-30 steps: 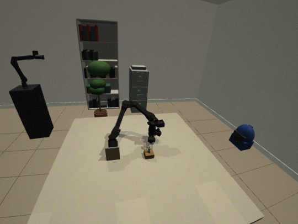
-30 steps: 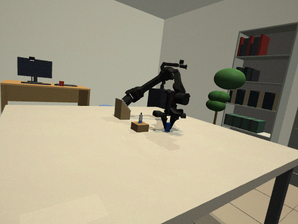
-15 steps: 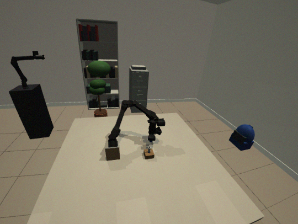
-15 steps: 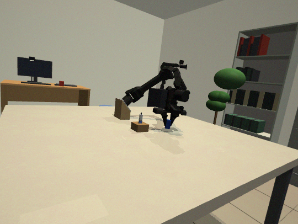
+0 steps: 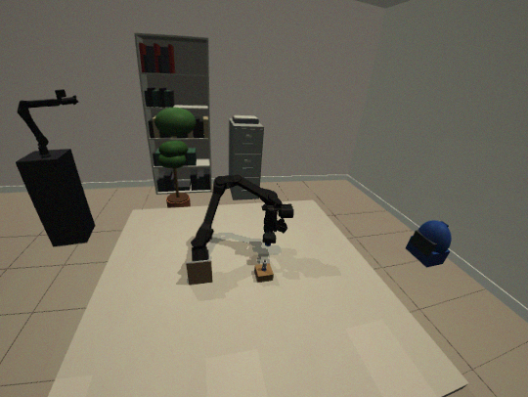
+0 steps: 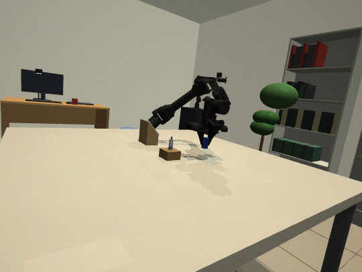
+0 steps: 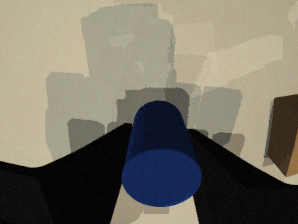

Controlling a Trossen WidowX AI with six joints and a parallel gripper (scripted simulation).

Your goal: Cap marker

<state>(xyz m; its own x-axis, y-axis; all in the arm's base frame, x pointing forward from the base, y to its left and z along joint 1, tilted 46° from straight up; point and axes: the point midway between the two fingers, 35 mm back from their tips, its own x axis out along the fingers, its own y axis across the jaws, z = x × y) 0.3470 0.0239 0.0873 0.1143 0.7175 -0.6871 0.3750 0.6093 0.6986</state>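
Now: gripper tip 7 cm past the brown holder block, 15 cm to the left of it and 5 cm above it. Also, from my gripper tip: blue cap 1 cm above.
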